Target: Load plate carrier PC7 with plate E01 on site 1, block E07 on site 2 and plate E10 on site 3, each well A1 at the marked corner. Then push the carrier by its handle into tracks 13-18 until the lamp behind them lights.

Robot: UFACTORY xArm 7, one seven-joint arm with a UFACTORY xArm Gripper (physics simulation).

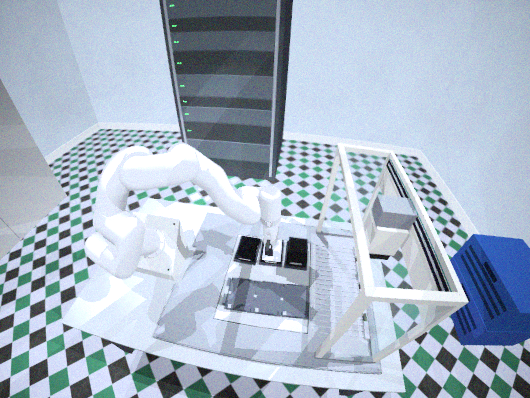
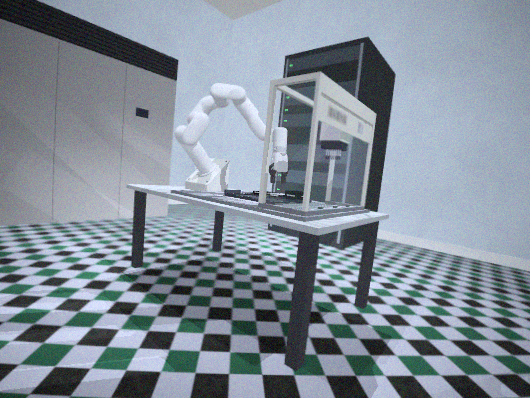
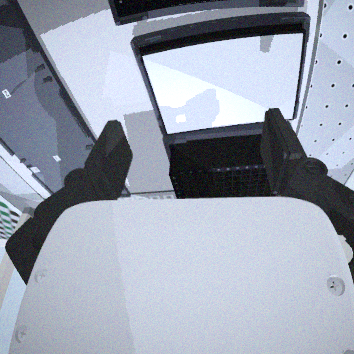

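My gripper (image 1: 271, 247) (image 2: 279, 181) (image 3: 192, 131) is open and empty, pointing down over the middle of a row of three dark-rimmed places. The middle one (image 3: 225, 85) has a white inside; I cannot tell whether that is a plate or bare surface. A black plate or block with wells (image 1: 297, 251) (image 3: 220, 177) is at the right of the row, and a black one (image 1: 248, 248) (image 3: 210, 7) at the left. Their labels are unreadable. The dark grey flat carrier (image 1: 267, 298) (image 3: 37, 107) lies in front, with small white marks. The ribbed tracks (image 1: 336, 285) are to its right. No lit lamp can be made out.
A cream-framed enclosure (image 1: 359, 240) (image 2: 314, 145) stands over the right end of the table (image 1: 280, 372) (image 2: 240, 210), with a grey head (image 1: 395, 212) (image 2: 334, 145) inside. A blue box (image 1: 500, 290) is at the right. A dark rack (image 1: 277, 100) (image 2: 382, 115) stands behind.
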